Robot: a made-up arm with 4 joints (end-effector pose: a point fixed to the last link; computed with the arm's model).
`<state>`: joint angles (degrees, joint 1 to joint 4).
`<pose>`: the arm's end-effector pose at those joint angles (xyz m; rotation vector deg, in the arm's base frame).
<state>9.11 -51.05 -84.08 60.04</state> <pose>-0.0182 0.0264 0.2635 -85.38 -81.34 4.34</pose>
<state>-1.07 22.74 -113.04 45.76</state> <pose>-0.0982 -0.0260 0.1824 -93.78 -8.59 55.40</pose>
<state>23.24 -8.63 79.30 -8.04</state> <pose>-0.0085 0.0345 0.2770 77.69 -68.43 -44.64</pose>
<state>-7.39 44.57 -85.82 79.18</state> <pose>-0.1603 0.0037 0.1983 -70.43 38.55 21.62</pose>
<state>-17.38 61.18 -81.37 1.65</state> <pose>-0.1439 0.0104 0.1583 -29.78 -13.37 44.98</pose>
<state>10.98 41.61 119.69 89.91</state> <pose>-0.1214 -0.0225 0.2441 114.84 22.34 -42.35</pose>
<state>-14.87 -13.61 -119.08 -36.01</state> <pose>0.0019 -0.0166 0.2017 -81.62 -64.92 110.97</pose>
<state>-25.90 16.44 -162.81 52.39</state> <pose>-0.1221 -0.0634 0.2080 -132.80 31.37 59.62</pose>
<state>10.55 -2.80 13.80 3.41</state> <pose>-0.0250 0.0421 0.2538 19.82 -87.12 -1.01</pose>
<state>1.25 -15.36 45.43 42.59</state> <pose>-0.0487 0.0213 0.2639 46.29 -56.40 -7.59</pose>
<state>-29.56 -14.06 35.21 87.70</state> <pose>-0.1009 -0.0161 0.2548 29.14 -22.13 -21.16</pose>
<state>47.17 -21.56 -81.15 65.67</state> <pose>-0.0604 0.0823 0.2171 -62.85 -74.01 44.16</pose>
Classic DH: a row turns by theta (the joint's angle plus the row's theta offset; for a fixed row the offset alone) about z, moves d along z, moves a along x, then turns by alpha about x. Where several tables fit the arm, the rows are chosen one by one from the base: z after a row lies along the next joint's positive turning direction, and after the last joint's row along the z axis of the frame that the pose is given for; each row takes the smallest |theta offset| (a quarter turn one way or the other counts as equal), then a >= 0, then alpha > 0; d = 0 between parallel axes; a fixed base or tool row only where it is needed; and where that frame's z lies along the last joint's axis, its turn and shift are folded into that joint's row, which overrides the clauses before.
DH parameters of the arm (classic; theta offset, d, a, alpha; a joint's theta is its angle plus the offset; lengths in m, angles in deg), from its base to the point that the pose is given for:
base (fixed): -8.82 0 -0.1545 0
joint 1: 2.11 0.2799 0.0354 -106.9
joint 2: 88.04 -0.012 0.0591 83.57
joint 3: 17.01 0.0527 -0.0488 -90
joint 4: 0 0.031 0.0306 -90
tool (fixed): 180 -0.0429 0 0

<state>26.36 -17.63 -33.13 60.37</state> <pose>-0.0599 0.0629 0.2234 -23.31 -53.90 33.32</pose>
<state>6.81 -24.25 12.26 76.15</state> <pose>-0.0709 0.0341 0.2493 12.69 -35.35 14.94</pose>
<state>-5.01 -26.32 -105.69 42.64</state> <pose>-0.0258 -0.0241 0.2347 -112.34 -51.14 25.02</pose>
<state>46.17 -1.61 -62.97 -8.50</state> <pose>-0.0619 0.1240 0.2132 -8.95 -109.49 85.72</pose>
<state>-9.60 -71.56 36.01 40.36</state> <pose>-0.0604 0.0275 0.3233 33.57 -107.46 24.46</pose>
